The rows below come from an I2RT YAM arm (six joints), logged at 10 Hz.
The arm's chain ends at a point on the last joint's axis. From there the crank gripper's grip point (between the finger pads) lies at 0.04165 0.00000 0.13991 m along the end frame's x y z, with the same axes.
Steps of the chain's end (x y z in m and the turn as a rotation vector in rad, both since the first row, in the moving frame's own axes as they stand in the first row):
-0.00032 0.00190 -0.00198 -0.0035 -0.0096 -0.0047
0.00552 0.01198 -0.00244 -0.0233 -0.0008 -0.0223
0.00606 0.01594 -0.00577 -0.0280 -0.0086 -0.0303
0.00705 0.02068 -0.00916 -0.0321 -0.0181 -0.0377
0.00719 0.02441 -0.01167 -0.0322 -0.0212 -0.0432
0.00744 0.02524 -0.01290 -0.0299 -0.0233 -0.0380
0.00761 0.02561 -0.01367 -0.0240 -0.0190 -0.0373
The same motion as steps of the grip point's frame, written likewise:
-0.00166 0.00220 -0.00159 -0.0035 -0.0096 -0.0047
0.00543 0.01431 -0.00243 -0.0233 -0.0008 -0.0223
0.00490 0.01862 -0.00545 -0.0280 -0.0086 -0.0303
0.00457 0.02366 -0.00848 -0.0321 -0.0181 -0.0377
0.00427 0.02719 -0.01086 -0.0322 -0.0212 -0.0432
0.00422 0.02792 -0.01201 -0.0299 -0.0233 -0.0380
0.00498 0.02747 -0.01293 -0.0240 -0.0190 -0.0373

